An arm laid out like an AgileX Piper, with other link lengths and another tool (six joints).
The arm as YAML. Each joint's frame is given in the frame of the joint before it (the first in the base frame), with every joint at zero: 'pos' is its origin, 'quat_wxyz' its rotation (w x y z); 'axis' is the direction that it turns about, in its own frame. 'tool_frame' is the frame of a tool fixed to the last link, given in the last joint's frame.
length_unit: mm
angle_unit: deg
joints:
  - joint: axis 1
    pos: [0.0, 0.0, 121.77]
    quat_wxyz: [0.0, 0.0, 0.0, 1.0]
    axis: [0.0, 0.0, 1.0]
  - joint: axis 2
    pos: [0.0, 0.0, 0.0]
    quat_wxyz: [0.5, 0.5, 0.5, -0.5]
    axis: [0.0, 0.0, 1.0]
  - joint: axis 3
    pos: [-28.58, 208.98, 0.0]
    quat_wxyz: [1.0, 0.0, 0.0, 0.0]
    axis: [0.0, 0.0, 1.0]
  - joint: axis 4
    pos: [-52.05, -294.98, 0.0]
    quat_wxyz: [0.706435, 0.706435, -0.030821, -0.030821]
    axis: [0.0, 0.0, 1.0]
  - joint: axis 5
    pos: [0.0, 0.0, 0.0]
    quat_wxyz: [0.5, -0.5, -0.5, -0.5]
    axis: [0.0, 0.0, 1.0]
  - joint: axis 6
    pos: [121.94, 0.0, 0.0]
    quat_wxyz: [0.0, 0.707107, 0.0, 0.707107]
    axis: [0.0, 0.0, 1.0]
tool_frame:
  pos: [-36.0, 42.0, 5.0]
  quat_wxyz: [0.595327, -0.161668, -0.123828, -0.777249]
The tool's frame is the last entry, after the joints.
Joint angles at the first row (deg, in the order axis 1, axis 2, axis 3, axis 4, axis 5, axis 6):
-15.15, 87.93, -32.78, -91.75, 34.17, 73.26
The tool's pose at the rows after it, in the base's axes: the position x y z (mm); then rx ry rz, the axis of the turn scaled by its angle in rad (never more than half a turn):
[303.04, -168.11, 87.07, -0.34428, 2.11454, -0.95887]
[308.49, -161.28, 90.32, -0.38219, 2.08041, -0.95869]
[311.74, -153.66, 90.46, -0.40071, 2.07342, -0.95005]
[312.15, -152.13, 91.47, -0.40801, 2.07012, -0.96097]
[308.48, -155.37, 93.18, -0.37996, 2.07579, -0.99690]
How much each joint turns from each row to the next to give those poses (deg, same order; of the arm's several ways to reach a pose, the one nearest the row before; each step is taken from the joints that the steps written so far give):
0.56, 0.00, 0.00, -4.38, -0.14, 3.50
1.15, 0.00, 0.00, -2.79, 0.24, 1.88
1.57, 0.00, 0.00, 0.46, 0.42, -0.10
0.44, 0.00, 0.01, 0.00, 0.73, -0.12
0.01, 0.00, -0.01, 1.01, 1.89, 0.00

